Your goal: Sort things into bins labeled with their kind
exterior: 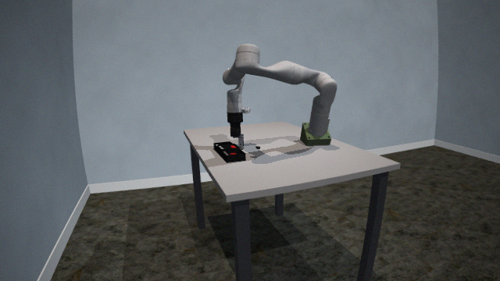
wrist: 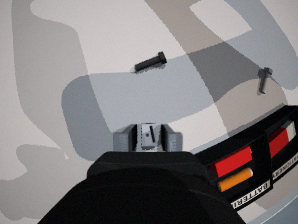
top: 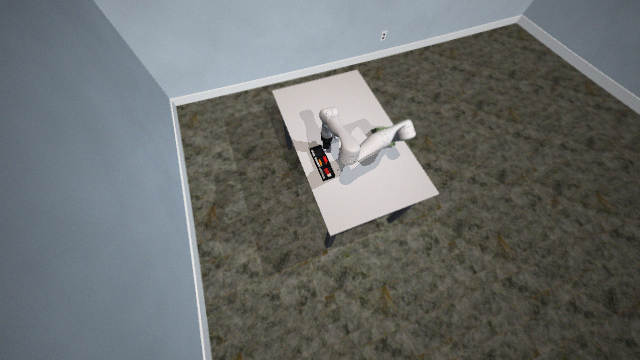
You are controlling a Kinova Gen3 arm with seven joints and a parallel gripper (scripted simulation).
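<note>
The grey-white piece lies 10 mm below my hand. Also, from my hand: red block 60 mm ahead, 90 mm to the left; then orange battery 90 mm ahead, 90 mm to the left, 10 mm below; then black screw 80 mm behind, 30 mm to the left, 10 mm below.
</note>
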